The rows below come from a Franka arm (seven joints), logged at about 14 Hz.
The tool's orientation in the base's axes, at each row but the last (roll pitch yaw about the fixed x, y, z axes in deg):
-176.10, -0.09, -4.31
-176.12, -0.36, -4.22
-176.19, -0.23, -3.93
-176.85, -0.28, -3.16
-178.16, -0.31, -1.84
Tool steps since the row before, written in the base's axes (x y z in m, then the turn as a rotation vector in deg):
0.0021, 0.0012, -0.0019, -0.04, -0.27, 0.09
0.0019, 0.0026, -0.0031, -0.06, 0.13, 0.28
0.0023, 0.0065, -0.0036, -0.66, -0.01, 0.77
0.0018, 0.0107, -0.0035, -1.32, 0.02, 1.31
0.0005, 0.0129, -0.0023, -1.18, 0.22, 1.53
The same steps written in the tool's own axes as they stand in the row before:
0.0020, -0.0012, 0.0020, -0.02, 0.27, -0.11
0.0017, -0.0025, 0.0033, -0.07, -0.14, -0.27
0.0018, -0.0064, 0.0040, -0.65, 0.00, -0.77
0.0012, -0.0106, 0.0041, -1.31, -0.02, -1.32
0.0001, -0.0128, 0.0027, -1.18, -0.23, -1.53

